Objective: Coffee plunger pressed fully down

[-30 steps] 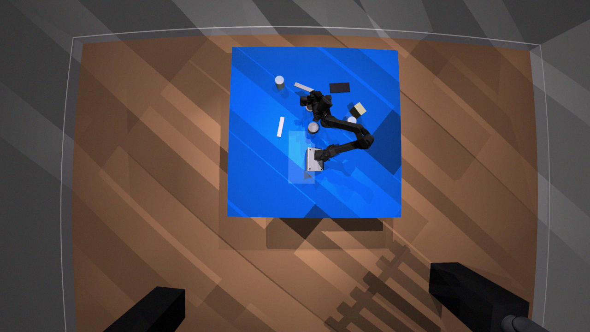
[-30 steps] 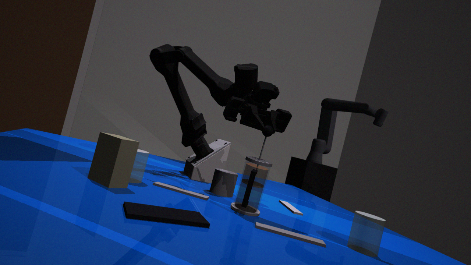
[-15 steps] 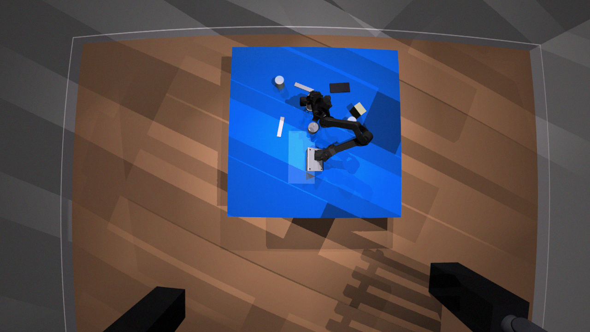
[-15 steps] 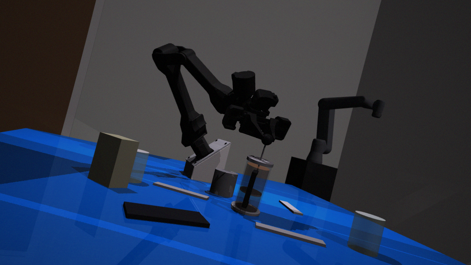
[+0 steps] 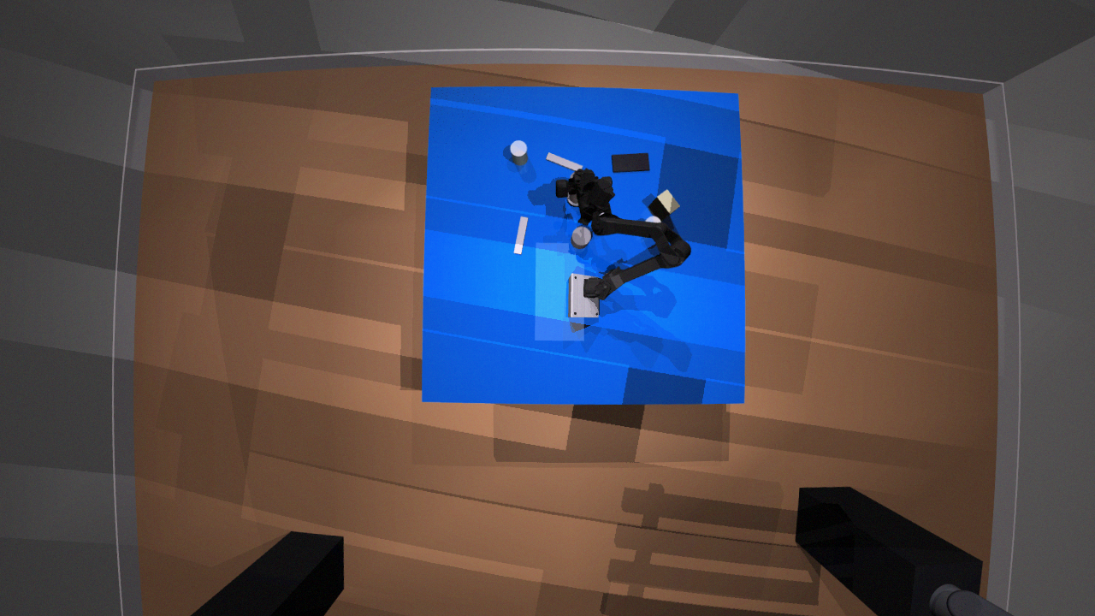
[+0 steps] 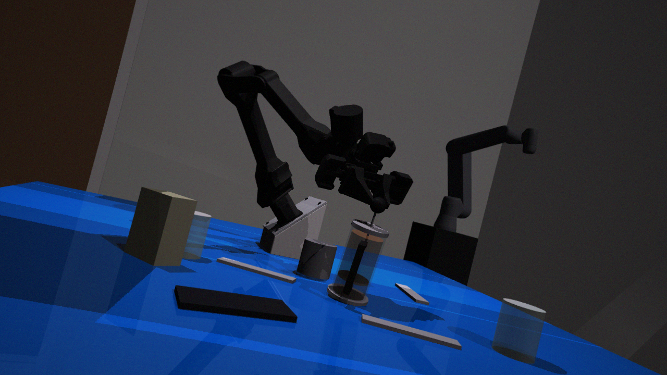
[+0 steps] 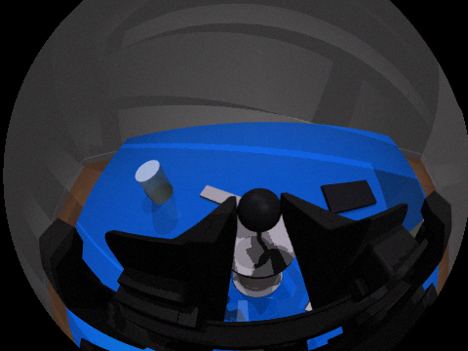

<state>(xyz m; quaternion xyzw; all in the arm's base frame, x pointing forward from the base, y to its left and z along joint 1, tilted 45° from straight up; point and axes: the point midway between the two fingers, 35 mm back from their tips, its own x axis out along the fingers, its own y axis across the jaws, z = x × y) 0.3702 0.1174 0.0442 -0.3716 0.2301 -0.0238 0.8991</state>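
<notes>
Right now my gripper tip is 90 mm above the coffee press, 10 mm to the left of it and 10 mm past it. The rest, counted from my gripper tip: grey cylinder (200 mm behind, 140 mm below, 20 mm to the right); black slab (220 mm to the right, 170 mm below, 130 mm ahead).
</notes>
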